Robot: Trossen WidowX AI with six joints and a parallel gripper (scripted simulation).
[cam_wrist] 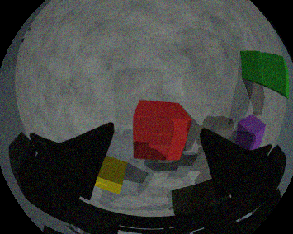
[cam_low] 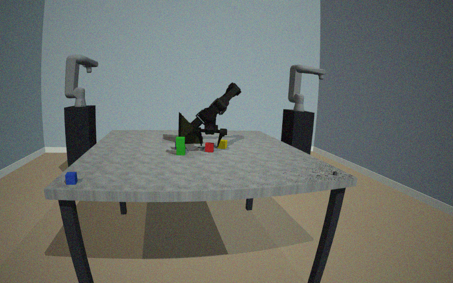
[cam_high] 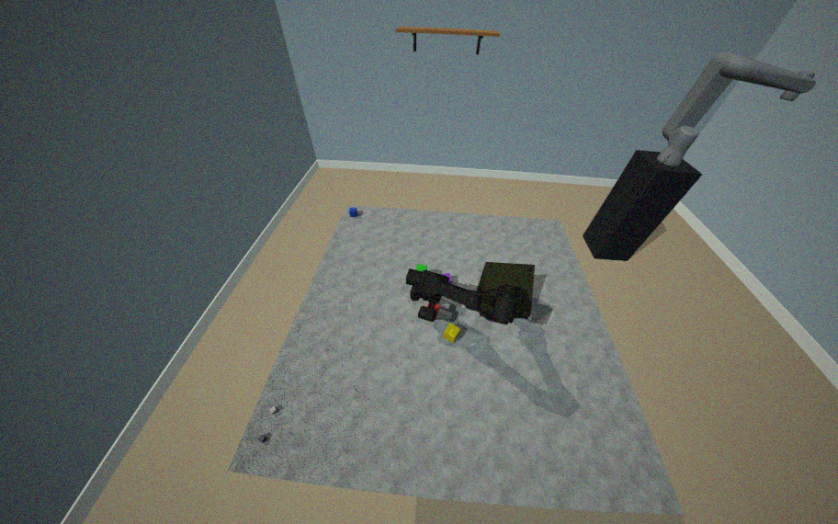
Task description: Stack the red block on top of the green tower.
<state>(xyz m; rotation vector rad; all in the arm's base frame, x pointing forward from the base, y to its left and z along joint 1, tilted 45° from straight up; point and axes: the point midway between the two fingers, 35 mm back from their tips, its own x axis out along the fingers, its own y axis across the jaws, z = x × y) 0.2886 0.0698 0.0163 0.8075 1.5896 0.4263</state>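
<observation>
The red block lies 10 mm below my gripper tip. The rest, counted from my gripper tip: blue block: 620 mm to the right, 490 mm ahead, 10 mm below; then yellow block: 90 mm to the left, 80 mm behind, 10 mm below; then purple block: 160 mm to the right, 50 mm behind, 10 mm below.
</observation>
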